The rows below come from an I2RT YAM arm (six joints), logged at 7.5 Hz.
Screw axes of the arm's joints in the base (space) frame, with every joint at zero. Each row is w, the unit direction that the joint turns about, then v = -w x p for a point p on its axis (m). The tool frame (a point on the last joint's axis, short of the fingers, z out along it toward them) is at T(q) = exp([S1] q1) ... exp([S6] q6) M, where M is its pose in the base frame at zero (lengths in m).
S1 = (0, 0, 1, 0, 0, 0)
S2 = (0, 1, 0, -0.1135, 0, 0.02)
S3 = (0, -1, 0, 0.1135, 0, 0.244)
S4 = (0, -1, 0, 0.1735, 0, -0.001)
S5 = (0, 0, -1, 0, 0.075, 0)
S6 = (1, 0, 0, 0, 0.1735, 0)
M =
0 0 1 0.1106
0 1 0 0
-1 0 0 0.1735
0 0 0 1
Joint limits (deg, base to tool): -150..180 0..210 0..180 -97..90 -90..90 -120..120
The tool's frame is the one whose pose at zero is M.
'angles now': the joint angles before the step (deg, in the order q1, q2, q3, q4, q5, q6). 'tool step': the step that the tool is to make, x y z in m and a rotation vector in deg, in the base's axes. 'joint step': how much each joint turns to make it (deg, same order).
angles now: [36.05, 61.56, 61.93, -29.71, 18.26, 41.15]
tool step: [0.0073, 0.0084, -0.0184, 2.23, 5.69, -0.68]
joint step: [0.33, 2.85, -0.98, -0.98, -1.86, 5.15]
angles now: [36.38, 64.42, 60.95, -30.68, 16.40, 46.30]
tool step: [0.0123, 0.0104, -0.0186, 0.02, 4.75, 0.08]
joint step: [0.01, 4.27, -0.21, 0.04, -1.74, 2.32]
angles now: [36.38, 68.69, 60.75, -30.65, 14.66, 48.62]
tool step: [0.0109, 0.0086, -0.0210, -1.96, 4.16, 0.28]
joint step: [0.00, 4.20, -0.50, 0.07, -0.80, 0.50]
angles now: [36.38, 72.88, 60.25, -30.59, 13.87, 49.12]
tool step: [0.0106, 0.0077, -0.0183, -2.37, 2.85, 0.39]
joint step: [-0.04, 4.09, -0.08, 0.59, -0.15, -0.47]
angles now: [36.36, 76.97, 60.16, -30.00, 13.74, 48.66]
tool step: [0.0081, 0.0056, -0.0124, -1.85, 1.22, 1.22]
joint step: [-0.09, 2.94, 0.00, 1.22, -0.32, -1.53]
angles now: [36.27, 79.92, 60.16, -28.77, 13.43, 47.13]
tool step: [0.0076, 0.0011, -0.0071, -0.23, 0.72, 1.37]
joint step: [-0.87, 1.81, 0.03, 1.41, -1.66, -1.57]
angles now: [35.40, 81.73, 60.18, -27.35, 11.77, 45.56]
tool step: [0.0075, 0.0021, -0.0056, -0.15, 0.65, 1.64]
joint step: [-0.68, 1.90, 0.48, 1.11, -1.71, -1.62]
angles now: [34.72, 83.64, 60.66, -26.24, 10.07, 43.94]
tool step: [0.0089, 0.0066, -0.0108, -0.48, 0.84, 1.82]
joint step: [-0.08, 3.07, 0.53, 1.80, -1.29, -1.41]
